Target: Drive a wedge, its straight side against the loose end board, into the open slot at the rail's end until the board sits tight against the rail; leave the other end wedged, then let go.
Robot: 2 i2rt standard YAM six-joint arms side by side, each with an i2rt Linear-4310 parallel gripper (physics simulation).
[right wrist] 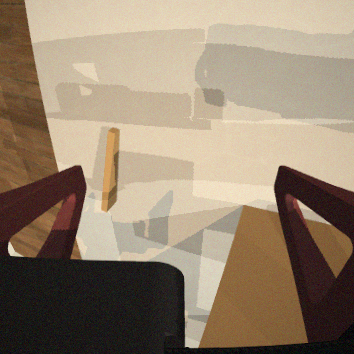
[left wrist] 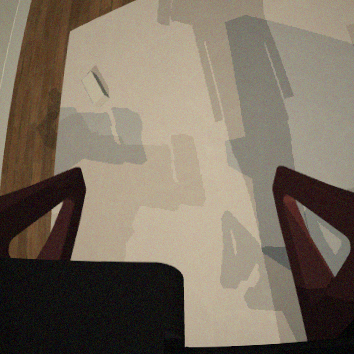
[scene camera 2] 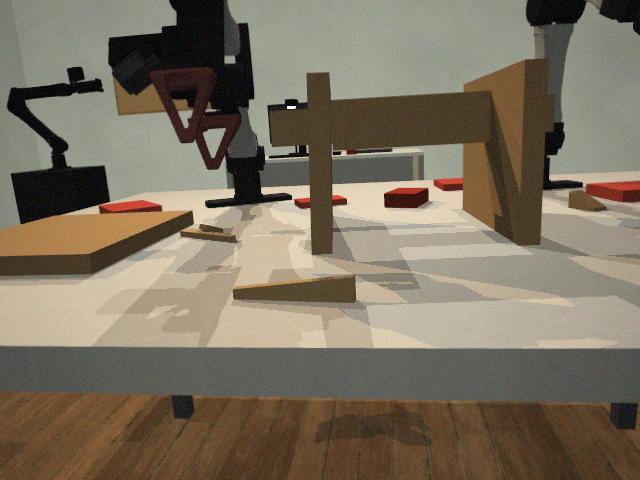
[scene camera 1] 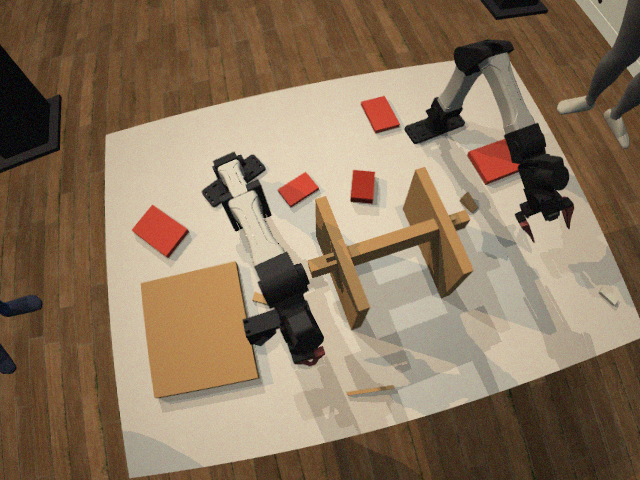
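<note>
A wooden rail passes through two upright end boards, one at the picture's left and one at its right. A dark slot shows in the rail's left end; I cannot tell how the right end is filled. A long wedge lies on the table in front of the left board. My right gripper is open and empty, raised above the table to the wedge's left in scene camera 1. My left gripper is open and empty, beyond the right board.
A large flat wooden board lies at the left. Small wooden pieces lie beside it, partly hidden by the right arm in scene camera 1. A wooden block lies behind the right board. Several red blocks lie farther back.
</note>
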